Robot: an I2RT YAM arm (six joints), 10 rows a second.
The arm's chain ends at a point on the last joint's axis. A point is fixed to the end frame.
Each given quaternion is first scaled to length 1.
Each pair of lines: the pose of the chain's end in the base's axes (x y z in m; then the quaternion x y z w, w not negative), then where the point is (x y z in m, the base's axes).
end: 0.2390 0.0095 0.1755 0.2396 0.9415 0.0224 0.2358
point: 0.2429 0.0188 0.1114
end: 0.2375 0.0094 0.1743 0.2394 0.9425 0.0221 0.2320
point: 0.2409 0.0188 0.1102
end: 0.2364 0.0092 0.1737 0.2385 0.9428 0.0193 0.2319
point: 0.2397 0.0182 0.1096
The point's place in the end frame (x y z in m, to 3 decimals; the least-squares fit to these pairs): 0.029 0.000 0.058
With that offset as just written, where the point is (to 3 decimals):
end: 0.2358 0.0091 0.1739 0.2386 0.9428 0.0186 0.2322
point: 0.239 0.018 0.110
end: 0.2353 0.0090 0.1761 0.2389 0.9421 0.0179 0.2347
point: 0.239 0.018 0.112
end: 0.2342 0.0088 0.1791 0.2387 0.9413 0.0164 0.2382
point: 0.238 0.017 0.115
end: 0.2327 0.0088 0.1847 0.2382 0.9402 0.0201 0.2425
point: 0.237 0.018 0.121
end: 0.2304 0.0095 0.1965 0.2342 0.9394 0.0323 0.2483
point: 0.236 0.019 0.133
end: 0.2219 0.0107 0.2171 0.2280 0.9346 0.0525 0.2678
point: 0.230 0.022 0.154
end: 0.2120 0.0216 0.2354 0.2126 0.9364 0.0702 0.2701
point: 0.221 0.035 0.173
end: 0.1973 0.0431 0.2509 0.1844 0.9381 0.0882 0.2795
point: 0.207 0.058 0.189
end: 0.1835 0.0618 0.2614 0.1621 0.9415 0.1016 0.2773
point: 0.193 0.078 0.199
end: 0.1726 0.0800 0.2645 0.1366 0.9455 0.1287 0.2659
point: 0.180 0.099 0.203
